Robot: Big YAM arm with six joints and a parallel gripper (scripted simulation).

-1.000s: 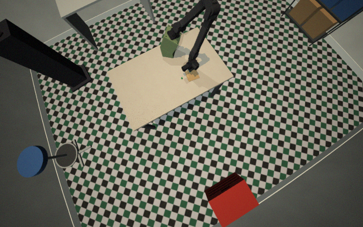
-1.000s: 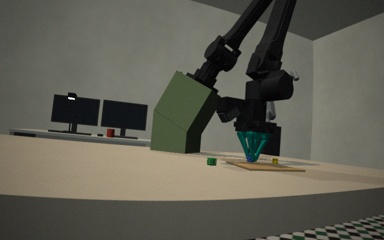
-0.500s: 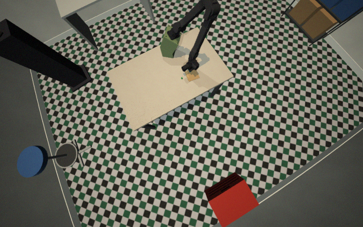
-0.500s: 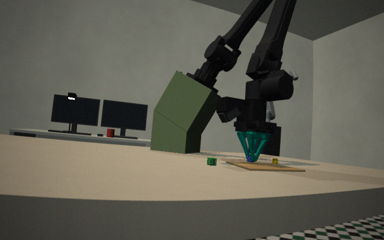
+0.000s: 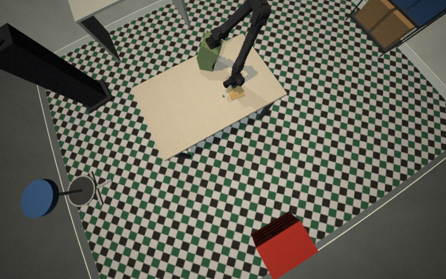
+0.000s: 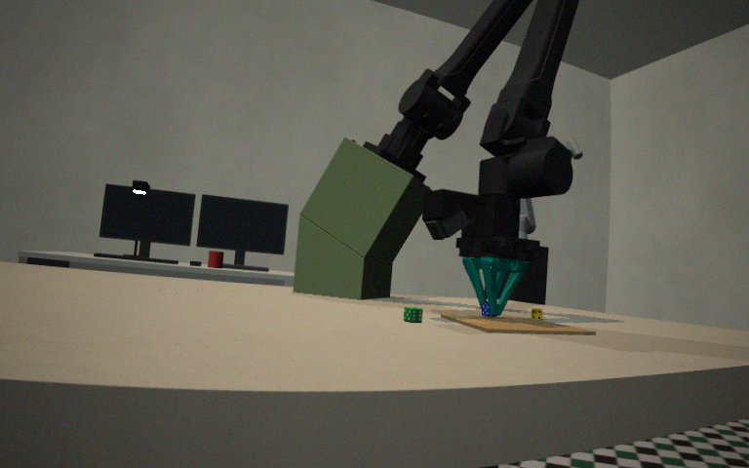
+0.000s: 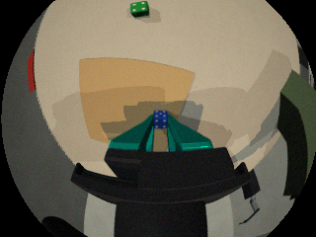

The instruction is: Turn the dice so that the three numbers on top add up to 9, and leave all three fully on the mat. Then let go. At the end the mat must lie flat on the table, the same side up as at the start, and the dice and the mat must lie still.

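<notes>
The blue die is right at my hand. The rest, counted from my hand: green die: 130 mm to the right, 20 mm ahead, 10 mm below; yellow die: 110 mm to the left, 20 mm behind, 10 mm below; mat: 50 mm ahead, 20 mm below.
</notes>
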